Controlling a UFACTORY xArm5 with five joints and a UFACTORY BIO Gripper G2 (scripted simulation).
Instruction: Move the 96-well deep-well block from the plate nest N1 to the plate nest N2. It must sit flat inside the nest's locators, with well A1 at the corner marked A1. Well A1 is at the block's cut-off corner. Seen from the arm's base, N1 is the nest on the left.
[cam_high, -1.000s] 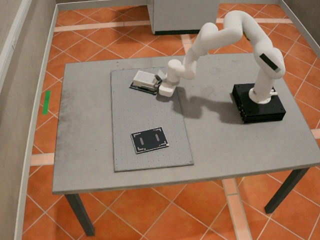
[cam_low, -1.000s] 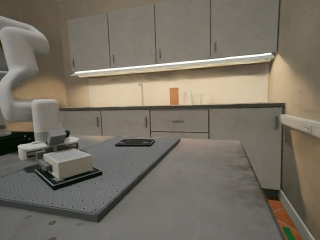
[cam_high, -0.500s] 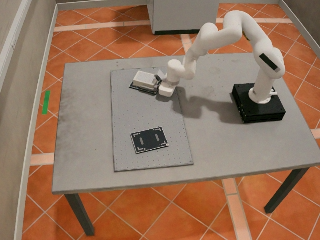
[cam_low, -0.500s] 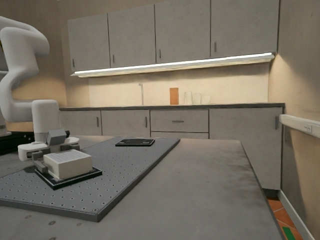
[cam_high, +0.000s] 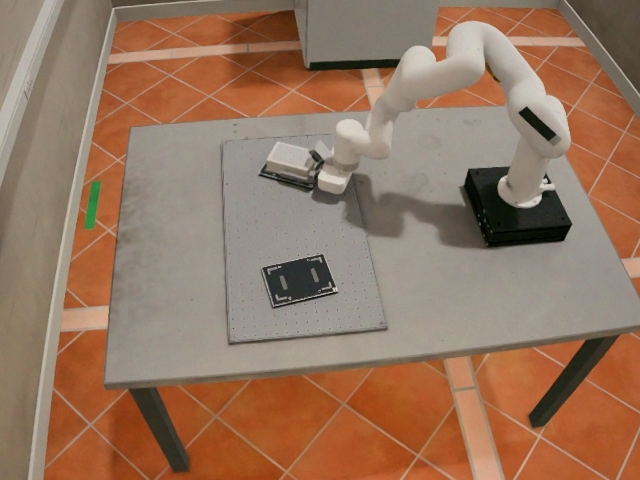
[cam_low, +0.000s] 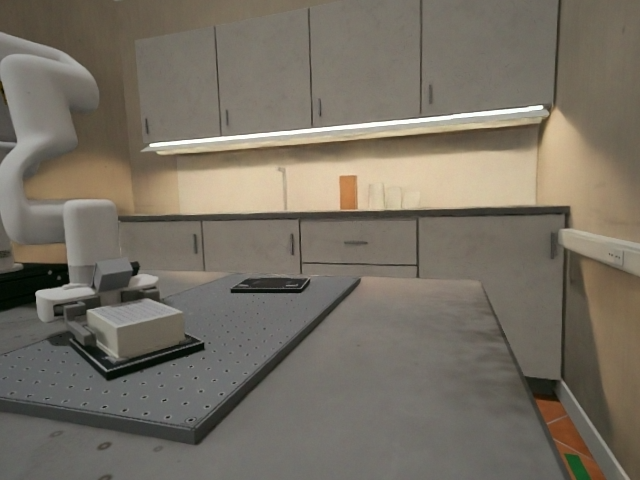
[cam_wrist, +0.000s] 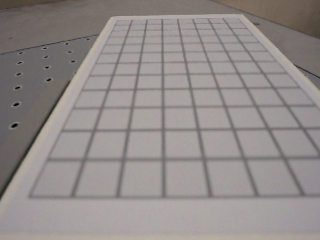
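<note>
The white 96-well deep-well block lies 10 mm ahead of my hand. From my hand the other things lie so: black plate nest N1 (390 mm to the left, 30 mm ahead, 20 mm below); black plate nest N2 (20 mm below, 10 mm ahead).
</note>
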